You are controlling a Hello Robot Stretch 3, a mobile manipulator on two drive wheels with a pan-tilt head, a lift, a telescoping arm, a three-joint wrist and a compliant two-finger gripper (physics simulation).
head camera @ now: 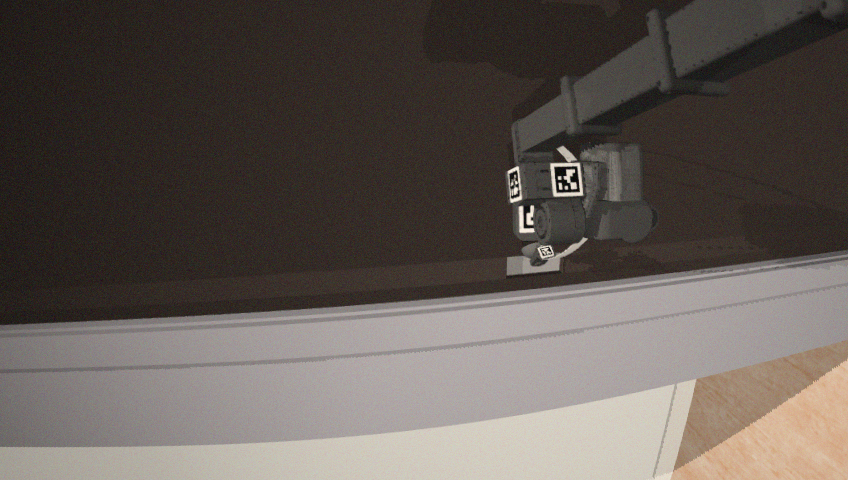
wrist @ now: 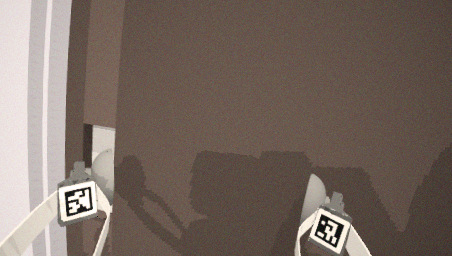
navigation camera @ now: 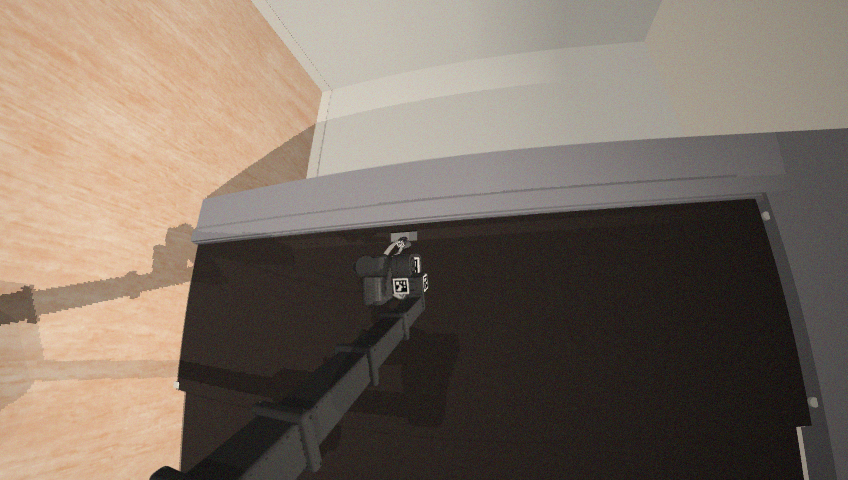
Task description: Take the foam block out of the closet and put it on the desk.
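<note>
A small pale rectangular block, which looks like the foam block, lies against a narrow brown strip beside the closet's grey edge. Part of it is hidden by my finger. My gripper is open, with its fingers wide apart. In the wrist view, the left fingertip overlaps the block's lower part and the right fingertip stands over the dark brown surface. Whether the left fingertip touches the block cannot be told. The desk cannot be made out.
A long grey edge runs close beside the gripper. Past it is a pale panel. Wooden floor shows at one side. My extended arm reaches over the dark surface.
</note>
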